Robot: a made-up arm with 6 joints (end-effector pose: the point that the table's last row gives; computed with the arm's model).
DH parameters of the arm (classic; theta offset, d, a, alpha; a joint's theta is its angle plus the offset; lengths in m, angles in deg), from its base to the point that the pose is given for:
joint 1: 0 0.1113 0 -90
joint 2: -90 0 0.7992 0
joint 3: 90 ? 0 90
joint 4: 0 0.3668 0 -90
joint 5: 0 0 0 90
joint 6: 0 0.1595 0 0
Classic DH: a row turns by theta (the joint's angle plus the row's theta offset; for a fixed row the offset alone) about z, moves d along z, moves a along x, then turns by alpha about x.
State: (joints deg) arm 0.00 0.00 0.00 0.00 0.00 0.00
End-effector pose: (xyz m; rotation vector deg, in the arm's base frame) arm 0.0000 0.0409 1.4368 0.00 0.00 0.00
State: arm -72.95 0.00 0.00 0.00 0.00 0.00
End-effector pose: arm 0.0391 0.0120 1.4368 0.00 0.00 -72.95
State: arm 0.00 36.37 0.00 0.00 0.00 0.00
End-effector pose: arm 0.7860 0.0409 1.1786 0.00 36.37 0.00
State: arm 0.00 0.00 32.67 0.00 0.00 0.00
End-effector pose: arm 0.2841 0.0409 1.3535 0.00 32.67 0.00
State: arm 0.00 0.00 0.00 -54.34 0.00 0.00
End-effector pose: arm 0.0000 0.0409 1.4368 0.00 0.00 -54.34
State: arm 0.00 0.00 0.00 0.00 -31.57 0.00
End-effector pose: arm -0.0835 0.0409 1.4132 0.00 -31.57 0.00
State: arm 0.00 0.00 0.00 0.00 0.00 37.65
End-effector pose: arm 0.0000 0.0409 1.4368 0.00 0.00 37.65
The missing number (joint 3, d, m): 0.0409
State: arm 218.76 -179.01 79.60 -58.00 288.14 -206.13
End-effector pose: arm 0.4270 0.1255 -0.8351 -94.75 112.98 -77.22
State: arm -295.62 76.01 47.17 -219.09 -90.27 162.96
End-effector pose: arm 0.4923 0.8886 0.0006 110.61 -104.22 67.44
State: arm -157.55 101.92 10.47 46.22 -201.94 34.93
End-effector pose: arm -0.8632 -0.4475 -0.1753 118.60 14.55 134.02
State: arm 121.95 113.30 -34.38 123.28 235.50 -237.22
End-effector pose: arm -0.4808 0.9013 -0.2225 -147.12 32.53 -79.61
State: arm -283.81 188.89 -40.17 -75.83 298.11 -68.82
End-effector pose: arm -0.1399 0.1738 -1.0381 -93.84 -54.30 26.82
